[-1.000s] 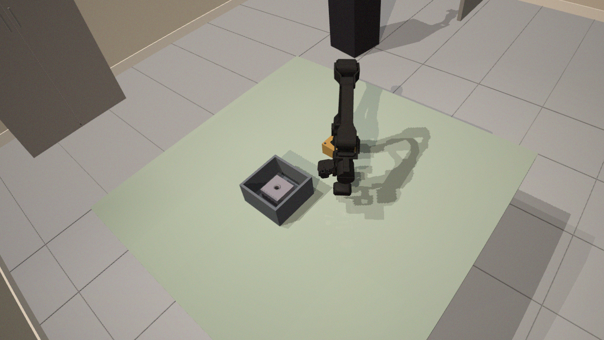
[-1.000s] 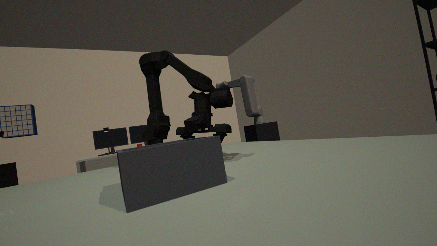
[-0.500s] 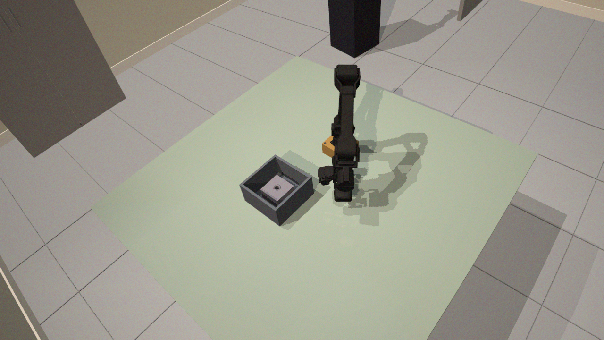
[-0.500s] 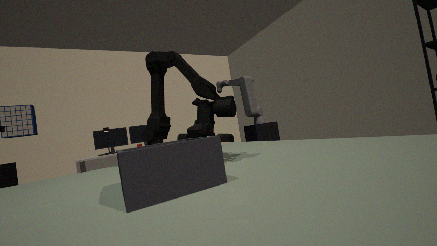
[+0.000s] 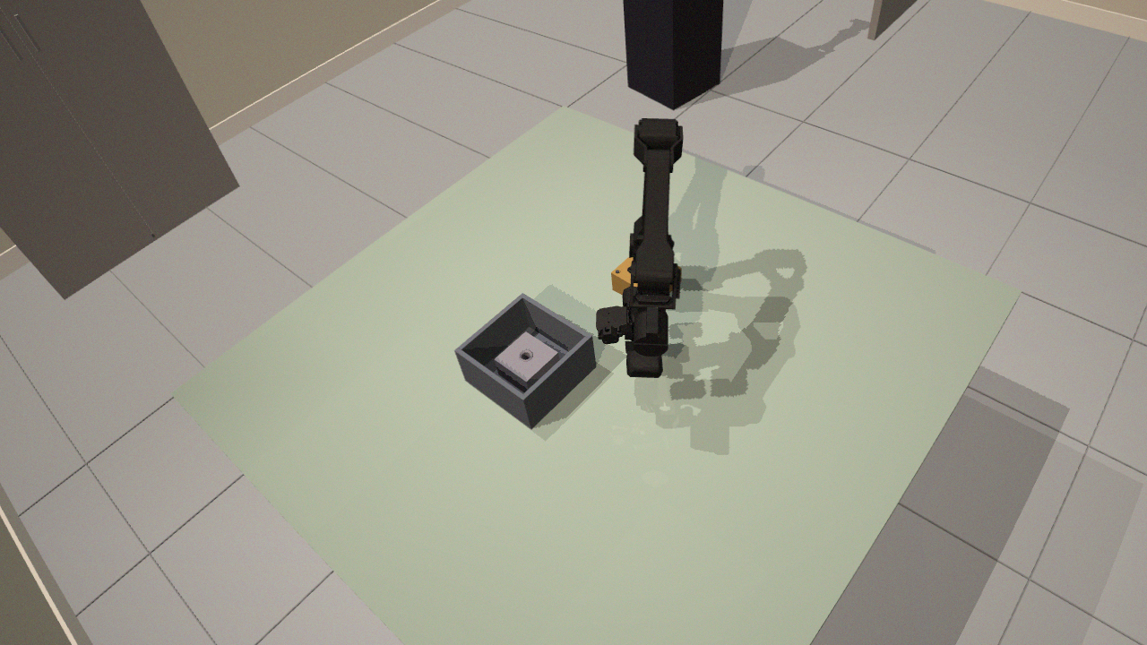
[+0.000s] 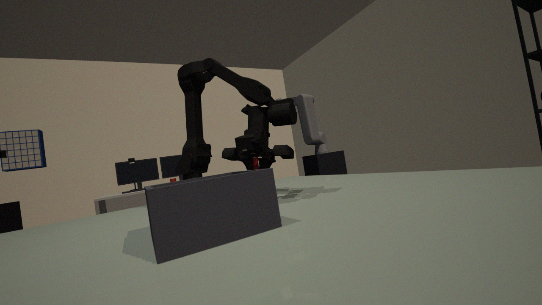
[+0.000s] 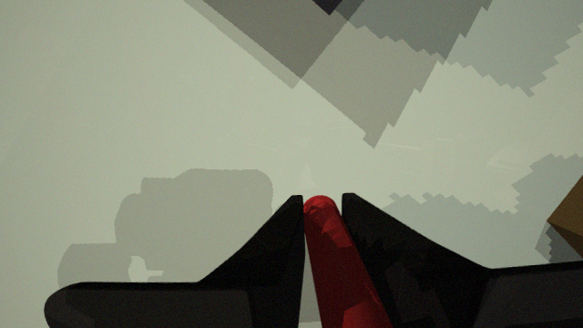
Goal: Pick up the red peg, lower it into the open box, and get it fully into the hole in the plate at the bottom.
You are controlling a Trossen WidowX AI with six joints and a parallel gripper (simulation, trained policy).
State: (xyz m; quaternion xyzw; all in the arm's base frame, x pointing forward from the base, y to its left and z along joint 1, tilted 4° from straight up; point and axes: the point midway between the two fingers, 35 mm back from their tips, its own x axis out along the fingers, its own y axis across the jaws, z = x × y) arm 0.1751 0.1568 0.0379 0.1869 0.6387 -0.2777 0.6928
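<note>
My gripper tip is now 160 mm short of the light grey plate and 140 mm to the left of it. Round my gripper tip: dark grey box 160 mm ahead, 140 mm to the right, 20 mm below; red peg 30 mm above, 10 mm to the left.
</note>
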